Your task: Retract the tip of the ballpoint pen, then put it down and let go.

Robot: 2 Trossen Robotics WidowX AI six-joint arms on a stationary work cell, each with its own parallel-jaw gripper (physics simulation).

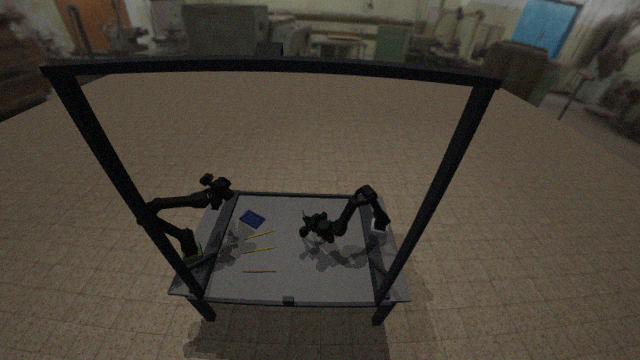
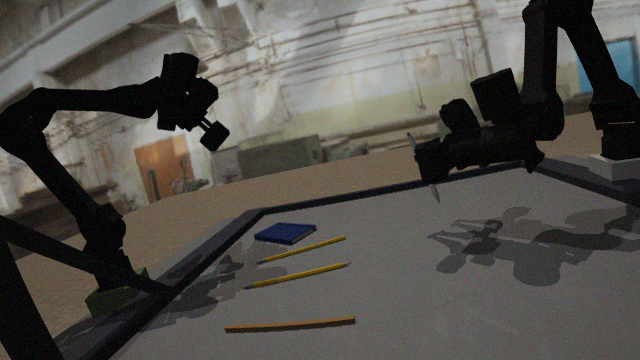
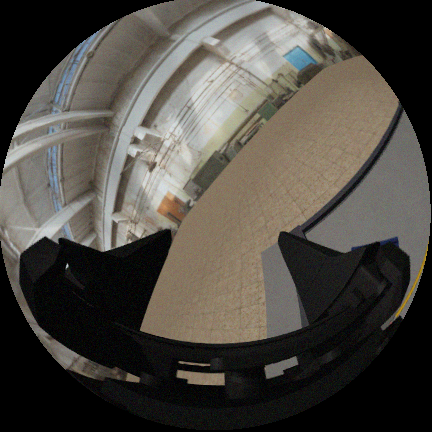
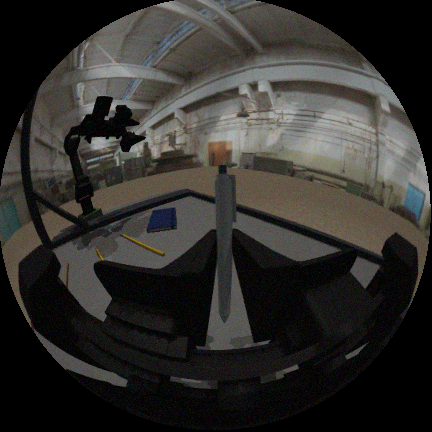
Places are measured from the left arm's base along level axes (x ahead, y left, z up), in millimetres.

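Where they show: left gripper, between the fingertips: (image 2: pixel 203 121) (image 3: pixel 226 236) (image 4: pixel 141 130); right gripper, between the fingertips: (image 1: pixel 303 216) (image 4: pixel 223 234); left arm's base, origin of its link: (image 1: pixel 191 251) (image 4: pixel 88 211); right arm's base, origin of its link: (image 1: pixel 379 226) (image 2: pixel 622 156).
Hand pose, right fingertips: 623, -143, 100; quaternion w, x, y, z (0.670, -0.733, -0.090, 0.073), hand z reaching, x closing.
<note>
Things, the pixels of their top centre, and the offset from my right fingertips, as dx, dy, dz. Level surfaces: height alone.
- grey table, height of its surface: dz -140
- blue book, centre of its top: (image 2: pixel 283 230) (image 4: pixel 162 216) (image 1: pixel 252 218) -242, +240, -128
- orange-brown stick, centre of its top: (image 2: pixel 285 323) (image 1: pixel 259 270) -327, -119, -133
A slim grey pen (image 2: pixel 436 193) (image 4: pixel 225 200) with a dark button end is held nearly upright, button end up and pointed end down. Whether its writing tip is out is too small to tell. My right gripper (image 1: pixel 304 231) (image 2: pixel 429 162) (image 4: pixel 223 234) is shut on the pen's middle and holds it above the grey table (image 1: pixel 325 285) (image 2: pixel 500 320). The pen's button end sticks up above the fingers. My left gripper (image 2: pixel 215 136) (image 3: pixel 226 236) (image 4: pixel 141 130) is open and empty, raised near the table's left edge, far from the pen.
A blue book (image 1: pixel 252 219) (image 2: pixel 285 233) (image 4: pixel 162 220) lies at the back left. Two yellow pencils (image 2: pixel 302 249) (image 2: pixel 297 275) and an orange-brown stick (image 1: pixel 259 271) (image 2: pixel 290 325) lie nearer the front. A dark frame post (image 1: pixel 450 160) stands at the right.
</note>
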